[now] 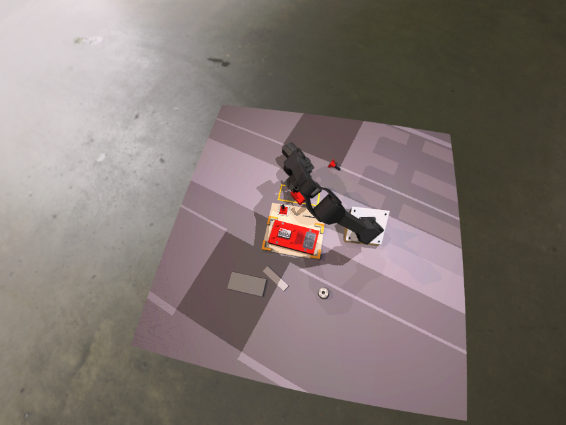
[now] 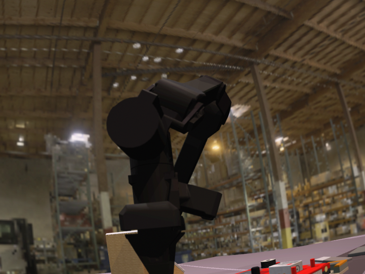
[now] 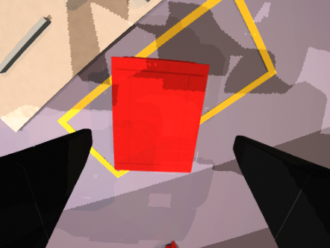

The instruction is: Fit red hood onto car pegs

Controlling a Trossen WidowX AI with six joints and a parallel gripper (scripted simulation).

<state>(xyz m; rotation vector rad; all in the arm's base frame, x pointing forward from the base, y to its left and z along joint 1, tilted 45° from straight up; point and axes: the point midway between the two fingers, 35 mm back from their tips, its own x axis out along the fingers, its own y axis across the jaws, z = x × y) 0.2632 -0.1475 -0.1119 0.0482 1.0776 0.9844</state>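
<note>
Now: gripper tip 10 mm past the red hood and 40 mm above it. Round my gripper tip: grey plate: 220 mm ahead, 420 mm to the left, 60 mm below; then grey bar: 100 mm ahead, 390 mm to the left, 60 mm below.
</note>
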